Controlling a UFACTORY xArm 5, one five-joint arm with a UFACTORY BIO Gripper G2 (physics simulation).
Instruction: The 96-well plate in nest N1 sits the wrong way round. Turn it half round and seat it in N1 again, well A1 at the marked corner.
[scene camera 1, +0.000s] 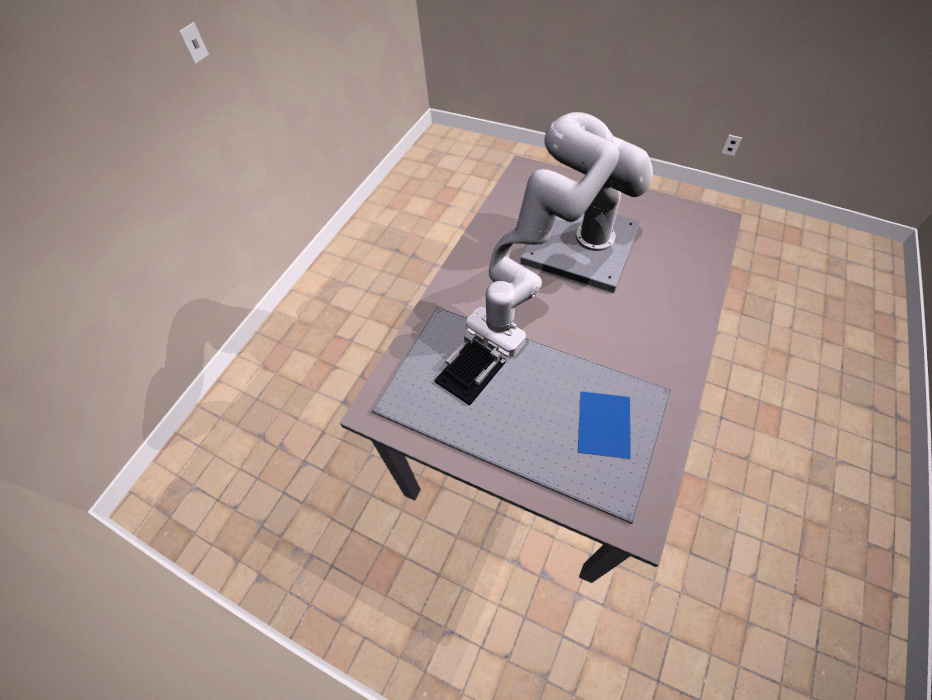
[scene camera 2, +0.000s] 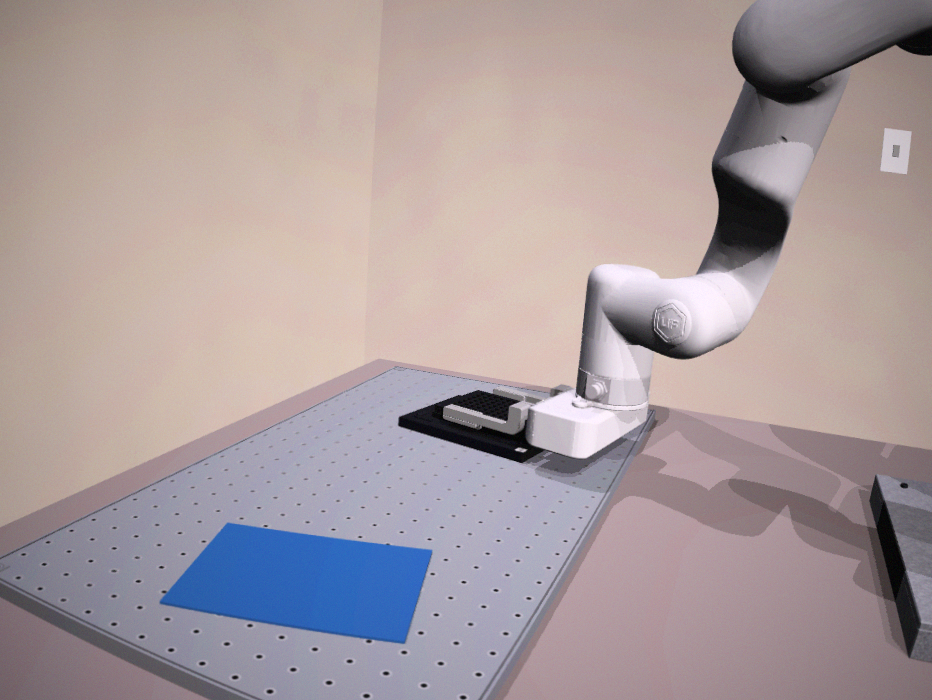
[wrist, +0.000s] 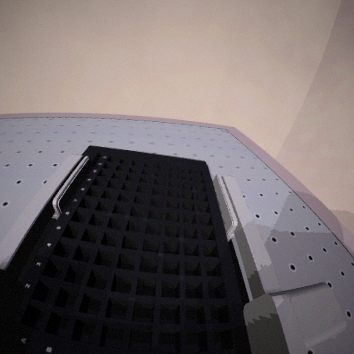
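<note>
The gripper (scene camera 2: 471, 403), (scene camera 1: 461, 373), (wrist: 152, 174) shares the scene with a black 96-well plate (scene camera 2: 489, 404), (scene camera 1: 475, 358), (wrist: 139, 251). A black nest N1 (scene camera 2: 438, 428), (scene camera 1: 452, 386) can be seen as well, and so can a flat blue rectangle (scene camera 2: 366, 590).
</note>
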